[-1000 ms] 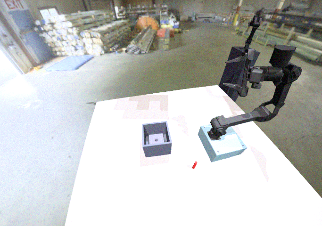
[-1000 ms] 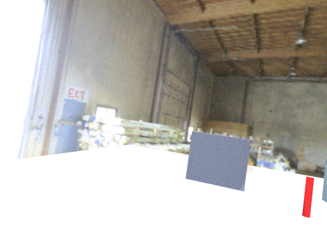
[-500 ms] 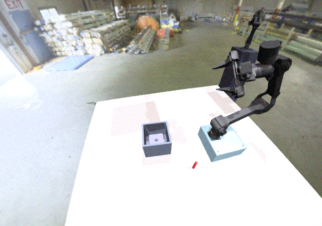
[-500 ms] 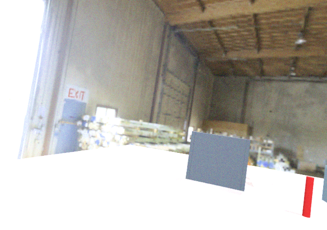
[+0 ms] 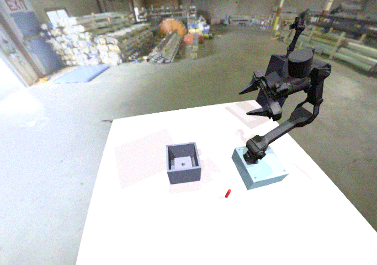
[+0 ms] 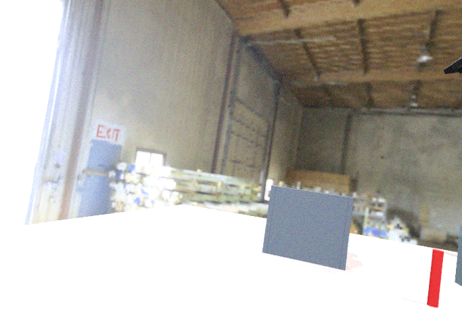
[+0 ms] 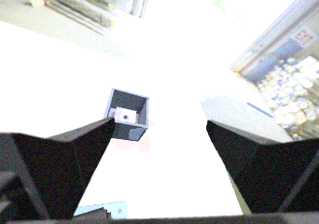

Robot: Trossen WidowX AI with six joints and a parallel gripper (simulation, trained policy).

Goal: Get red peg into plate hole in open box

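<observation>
Right now the red peg is 40 mm ahead of my gripper tip, 180 mm to the left of it and 380 mm below it.
</observation>
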